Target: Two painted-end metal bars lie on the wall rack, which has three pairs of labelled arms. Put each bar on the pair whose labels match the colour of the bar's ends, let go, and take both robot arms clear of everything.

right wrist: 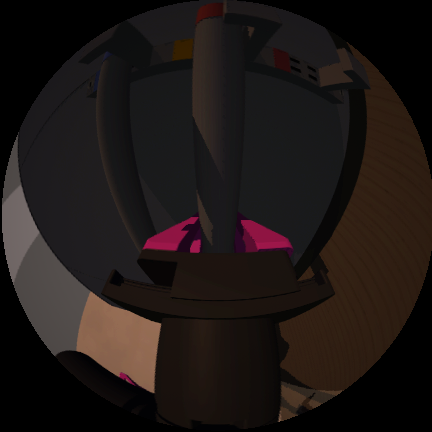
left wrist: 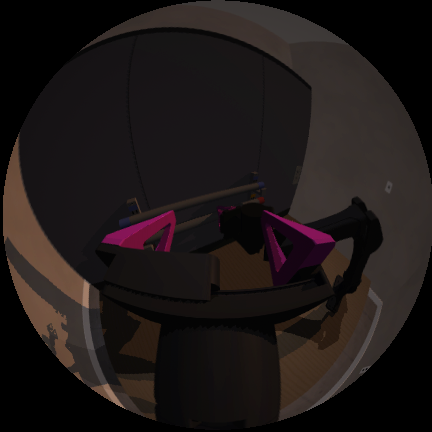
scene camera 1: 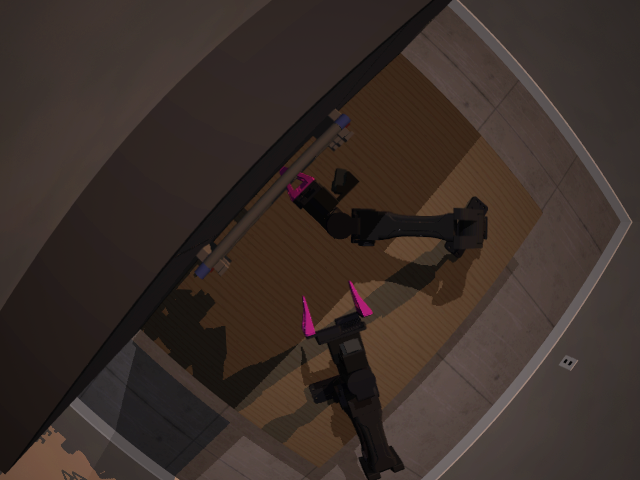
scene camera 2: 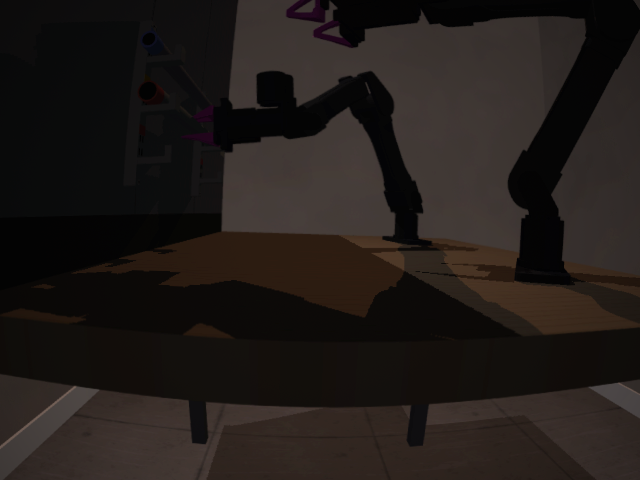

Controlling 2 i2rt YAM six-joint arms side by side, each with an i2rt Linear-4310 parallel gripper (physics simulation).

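Places are measured from the left arm's base along level axes (x ahead, y right, z down), in centimetres.
Where they show: left gripper, fingertip midpoint: (left wrist: 217,215) (scene camera 1: 326,288) (scene camera 2: 300,24); right gripper, fingertip midpoint: (right wrist: 217,214) (left wrist: 217,209) (scene camera 1: 281,169) (scene camera 2: 181,129); left arm's base, origin of the base link: (scene camera 2: 539,273); right arm's base, origin of the base link: (left wrist: 336,292) (scene camera 2: 405,242).
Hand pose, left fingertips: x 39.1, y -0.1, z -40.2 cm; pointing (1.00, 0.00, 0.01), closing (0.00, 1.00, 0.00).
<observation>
Each offset is from my left fingertips to the top centre of the thing. "spot": to the spot under its first point. Level surfaces: height alone.
The blue-ended bar @(dx +21.4, dy -4.1, dz +8.6 cm) (scene camera 1: 263,205) (scene camera 2: 151,40) (left wrist: 195,202) (right wrist: 112,115) lies on the top arms of the wall rack @(spot: dx +12.8, dy -23.2, dz +25.9 cm) (scene camera 2: 132,155), beside the blue label. The red-ended bar @(dx +22.0, dy -2.7, dz +15.5 cm) (scene camera 2: 150,91) (left wrist: 192,221) (right wrist: 218,100) lies at the middle arms, beside the yellow label @(spot: dx +33.0, dy +13.6, dz +14.6 cm) (right wrist: 182,50); the blue-ended bar mostly hides it in scene camera 1. The red label @(spot: dx +33.0, dy +13.6, dz +22.1 cm) (right wrist: 281,60) is at the bottom arms, which hold no bar. My right gripper (scene camera 1: 297,184) (scene camera 2: 199,126) (right wrist: 217,214) is shut on the red-ended bar near its middle. My left gripper (scene camera 1: 327,289) (scene camera 2: 300,24) is open and empty, away from the rack.
The dark wall panel (scene camera 1: 129,155) (left wrist: 195,100) stands behind the rack. The wooden table @(dz +40.2 cm) (scene camera 1: 408,108) (scene camera 2: 289,289) lies below both arms. My right forearm reaches across the table to the rack. The left arm stands high above the table in scene camera 2.
</observation>
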